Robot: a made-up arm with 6 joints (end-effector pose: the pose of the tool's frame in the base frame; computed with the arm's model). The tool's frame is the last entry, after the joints. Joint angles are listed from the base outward.
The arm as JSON. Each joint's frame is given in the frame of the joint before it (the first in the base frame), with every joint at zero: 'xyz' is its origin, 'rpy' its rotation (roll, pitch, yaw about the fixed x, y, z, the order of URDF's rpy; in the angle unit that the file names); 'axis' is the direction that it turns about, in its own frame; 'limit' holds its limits. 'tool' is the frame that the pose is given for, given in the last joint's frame.
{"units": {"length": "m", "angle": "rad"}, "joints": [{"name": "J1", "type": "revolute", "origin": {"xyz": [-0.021, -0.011, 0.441], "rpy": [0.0, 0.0, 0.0]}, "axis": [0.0, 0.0, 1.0], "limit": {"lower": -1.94, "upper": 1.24}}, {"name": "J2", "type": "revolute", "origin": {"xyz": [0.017, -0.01, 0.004], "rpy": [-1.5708, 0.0, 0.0]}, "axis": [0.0, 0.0, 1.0], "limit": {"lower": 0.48, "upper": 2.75}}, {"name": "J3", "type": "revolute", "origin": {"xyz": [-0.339, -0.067, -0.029], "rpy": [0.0, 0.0, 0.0]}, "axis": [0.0, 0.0, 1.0], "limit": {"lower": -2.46, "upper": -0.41}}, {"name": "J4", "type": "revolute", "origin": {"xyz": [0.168, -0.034, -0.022], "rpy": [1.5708, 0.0, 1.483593]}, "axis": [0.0, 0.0, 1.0], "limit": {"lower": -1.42, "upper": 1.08}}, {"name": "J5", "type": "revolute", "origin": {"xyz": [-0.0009, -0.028, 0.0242], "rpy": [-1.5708, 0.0, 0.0]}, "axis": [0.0, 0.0, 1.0], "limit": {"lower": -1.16, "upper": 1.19}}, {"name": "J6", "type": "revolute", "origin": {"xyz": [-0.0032, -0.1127, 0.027], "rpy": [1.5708, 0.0, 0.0]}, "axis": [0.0, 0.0, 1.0], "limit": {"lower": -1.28, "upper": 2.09}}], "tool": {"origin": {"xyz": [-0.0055, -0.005, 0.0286], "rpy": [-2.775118, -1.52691, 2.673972]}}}
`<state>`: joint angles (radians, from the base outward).
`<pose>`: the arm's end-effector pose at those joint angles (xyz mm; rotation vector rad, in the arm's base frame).
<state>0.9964 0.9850 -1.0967 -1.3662 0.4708 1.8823</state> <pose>191.8 84.8 837.8 0.5046 0.0035 0.5494</pose>
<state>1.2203 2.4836 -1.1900 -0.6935 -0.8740 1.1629</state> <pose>157.9 487.1 372.2 0.2701 0.9203 1.4963</pose>
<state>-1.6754 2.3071 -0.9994 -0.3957 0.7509 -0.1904</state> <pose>-155.8 -340.6 344.5 1.0179 1.7644 -0.6654</pose>
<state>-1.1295 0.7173 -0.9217 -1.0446 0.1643 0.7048</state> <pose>-42.4 -155.0 831.2 -0.5037 0.0517 -1.2674</pose>
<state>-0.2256 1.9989 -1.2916 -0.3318 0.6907 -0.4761</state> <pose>385.9 -196.9 499.4 -0.6756 1.3323 0.2146</pose>
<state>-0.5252 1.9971 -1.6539 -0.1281 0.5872 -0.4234</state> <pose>386.5 -331.6 598.4 -0.3825 0.9299 -0.2534</pose>
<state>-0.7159 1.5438 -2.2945 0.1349 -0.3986 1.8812</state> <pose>112.5 -223.6 1075.4 1.1881 -1.3615 0.6138</pose>
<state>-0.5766 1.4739 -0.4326 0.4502 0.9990 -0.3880</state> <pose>91.8 -102.5 512.5 0.7085 1.6275 0.0569</pose>
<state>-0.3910 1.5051 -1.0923 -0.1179 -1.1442 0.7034</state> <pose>278.2 -192.6 850.6 0.3122 -0.8816 -0.0330</pose>
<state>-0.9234 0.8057 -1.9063 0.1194 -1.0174 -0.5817</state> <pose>-208.0 106.6 1031.0 -1.2878 -1.9337 -1.2189</pose>
